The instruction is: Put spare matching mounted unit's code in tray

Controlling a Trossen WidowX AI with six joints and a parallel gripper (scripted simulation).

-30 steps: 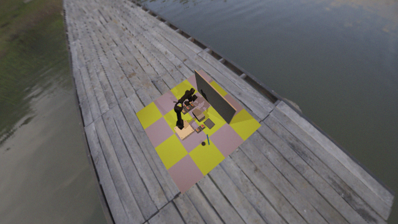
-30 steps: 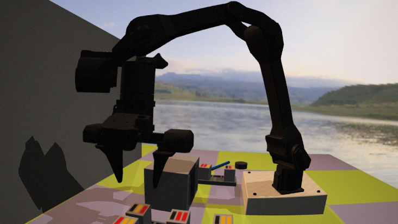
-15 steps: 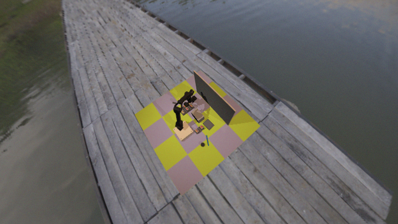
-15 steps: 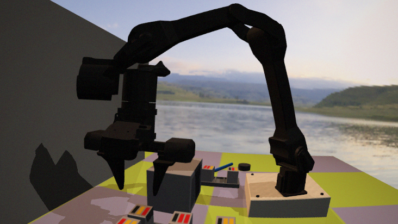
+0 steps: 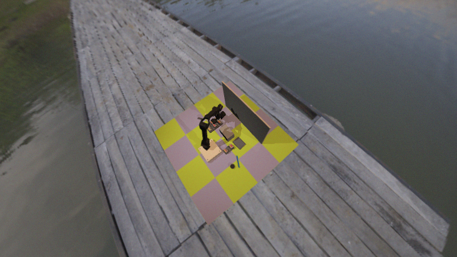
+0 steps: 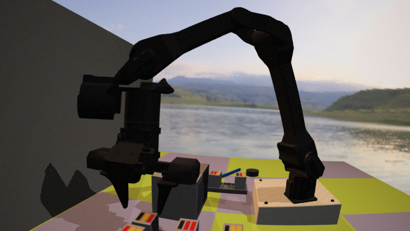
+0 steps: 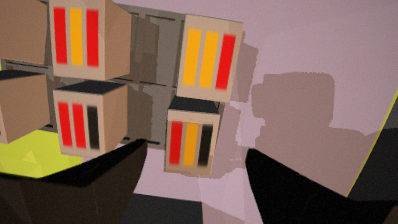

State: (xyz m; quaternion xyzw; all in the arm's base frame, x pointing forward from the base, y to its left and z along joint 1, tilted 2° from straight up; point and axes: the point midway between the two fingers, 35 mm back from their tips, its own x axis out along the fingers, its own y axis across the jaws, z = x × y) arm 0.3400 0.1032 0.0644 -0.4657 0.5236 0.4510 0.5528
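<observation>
The tan spare is 20 mm below my gripper tip. The rest, counted from my gripper tip: mounted unit 60 mm behind, 170 mm to the right, 10 mm below; then dark tray 60 mm behind, 360 mm to the right, 60 mm below; then dark wall 170 mm ahead, 230 mm to the right, 160 mm above.
</observation>
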